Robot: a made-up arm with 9 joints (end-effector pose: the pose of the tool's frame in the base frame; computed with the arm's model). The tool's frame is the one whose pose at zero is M. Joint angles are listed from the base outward.
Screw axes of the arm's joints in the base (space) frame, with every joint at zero. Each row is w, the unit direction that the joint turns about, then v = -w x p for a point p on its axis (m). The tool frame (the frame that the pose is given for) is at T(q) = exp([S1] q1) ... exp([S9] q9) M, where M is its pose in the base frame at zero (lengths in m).
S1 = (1, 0, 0, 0, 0.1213, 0)
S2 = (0, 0, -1, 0.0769, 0.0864, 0)
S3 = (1, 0, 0, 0, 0.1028, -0.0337)
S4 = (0, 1, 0, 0.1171, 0, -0.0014)
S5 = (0, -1, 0, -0.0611, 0, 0.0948)
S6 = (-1, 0, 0, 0, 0.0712, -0.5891)
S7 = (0, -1, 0, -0.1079, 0, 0.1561)
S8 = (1, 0, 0, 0, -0.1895, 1.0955)
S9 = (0, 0, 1, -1.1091, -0.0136, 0)
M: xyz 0.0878 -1.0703 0.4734 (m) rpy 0 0 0 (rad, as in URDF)
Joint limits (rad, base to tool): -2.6..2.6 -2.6..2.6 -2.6..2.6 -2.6..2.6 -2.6..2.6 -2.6..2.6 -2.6..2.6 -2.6..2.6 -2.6..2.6
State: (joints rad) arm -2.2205 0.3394 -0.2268 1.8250 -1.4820 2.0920 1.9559 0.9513 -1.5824
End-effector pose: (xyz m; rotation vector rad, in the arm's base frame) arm 0.2143 -0.6911 1.0025 -0.0084 1.0317 -1.9612
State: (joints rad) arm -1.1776 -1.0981 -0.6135 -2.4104 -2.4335 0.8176 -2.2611 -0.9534 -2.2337
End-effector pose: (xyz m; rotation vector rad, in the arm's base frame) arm 1.0004 -0.1498 0.5613 1.7393 1.3238 -0.1210
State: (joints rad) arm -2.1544 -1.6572 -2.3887 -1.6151 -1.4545 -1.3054 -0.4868 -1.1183 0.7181
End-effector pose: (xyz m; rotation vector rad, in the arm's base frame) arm -0.3336 0.4825 -0.0942 1.0811 -0.6084 -0.8299
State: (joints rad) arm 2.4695 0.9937 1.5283 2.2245 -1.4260 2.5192 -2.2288 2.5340 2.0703
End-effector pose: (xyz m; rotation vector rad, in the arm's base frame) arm 1.0258 -0.1919 -0.0026 -1.3962 2.2542 -0.6749
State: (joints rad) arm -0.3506 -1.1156 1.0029 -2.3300 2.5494 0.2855 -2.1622 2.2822 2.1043
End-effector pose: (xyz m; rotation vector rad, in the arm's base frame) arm 1.0611 -0.6479 -0.9171 0.1576 1.7554 0.0857
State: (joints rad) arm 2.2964 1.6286 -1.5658 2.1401 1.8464 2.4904 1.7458 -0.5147 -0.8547
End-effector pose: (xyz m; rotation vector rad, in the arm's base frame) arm 0.2619 -0.5897 0.2440 1.0854 -0.8111 1.3315
